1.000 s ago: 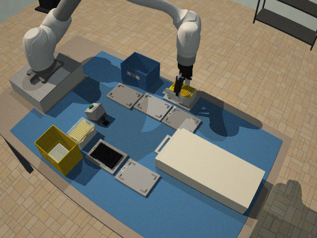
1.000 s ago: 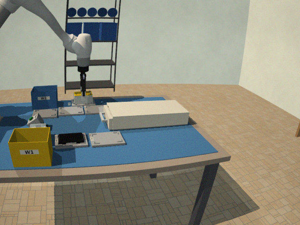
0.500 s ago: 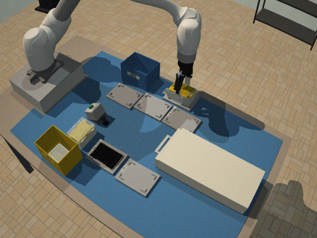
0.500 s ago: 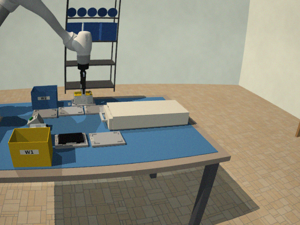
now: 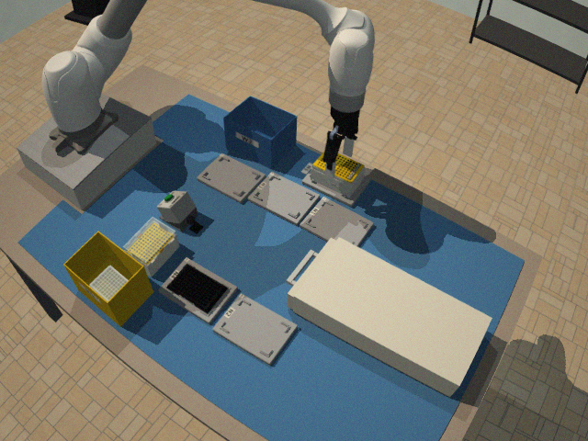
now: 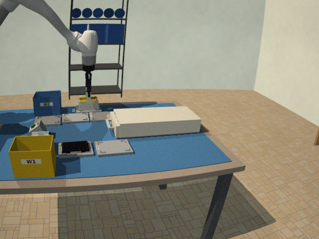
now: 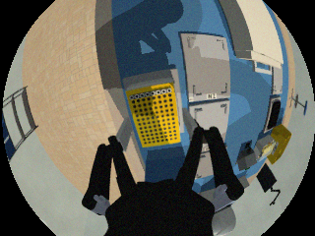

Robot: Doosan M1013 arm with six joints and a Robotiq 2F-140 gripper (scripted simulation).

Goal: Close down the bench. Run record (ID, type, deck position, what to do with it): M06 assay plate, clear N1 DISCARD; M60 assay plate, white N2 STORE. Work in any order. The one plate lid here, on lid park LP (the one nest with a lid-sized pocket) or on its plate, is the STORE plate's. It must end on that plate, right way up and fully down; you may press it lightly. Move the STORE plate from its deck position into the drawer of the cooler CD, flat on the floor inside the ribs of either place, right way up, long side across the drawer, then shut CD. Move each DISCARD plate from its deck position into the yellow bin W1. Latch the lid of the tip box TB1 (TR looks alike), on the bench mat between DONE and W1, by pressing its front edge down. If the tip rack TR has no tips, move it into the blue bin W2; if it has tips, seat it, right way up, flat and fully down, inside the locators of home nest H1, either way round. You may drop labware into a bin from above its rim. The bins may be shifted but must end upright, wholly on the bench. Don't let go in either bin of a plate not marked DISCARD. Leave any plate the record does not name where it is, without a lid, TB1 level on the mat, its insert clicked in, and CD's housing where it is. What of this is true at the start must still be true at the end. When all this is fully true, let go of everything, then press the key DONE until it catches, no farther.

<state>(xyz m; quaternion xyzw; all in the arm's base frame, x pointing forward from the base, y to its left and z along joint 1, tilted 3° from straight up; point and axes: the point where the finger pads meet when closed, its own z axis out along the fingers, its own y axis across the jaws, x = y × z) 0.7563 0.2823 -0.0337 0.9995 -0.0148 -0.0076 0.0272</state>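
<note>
The tip rack TR lies 4 cm below my hand and 1 cm behind it. From my hand the other things lie so: blue bin W2: 27 cm behind, 6 cm below, 1 cm to the left; cooler CD: 34 cm to the right, 27 cm ahead, 6 cm below; drawer: 34 cm to the right, 22 cm ahead, 7 cm below.
</note>
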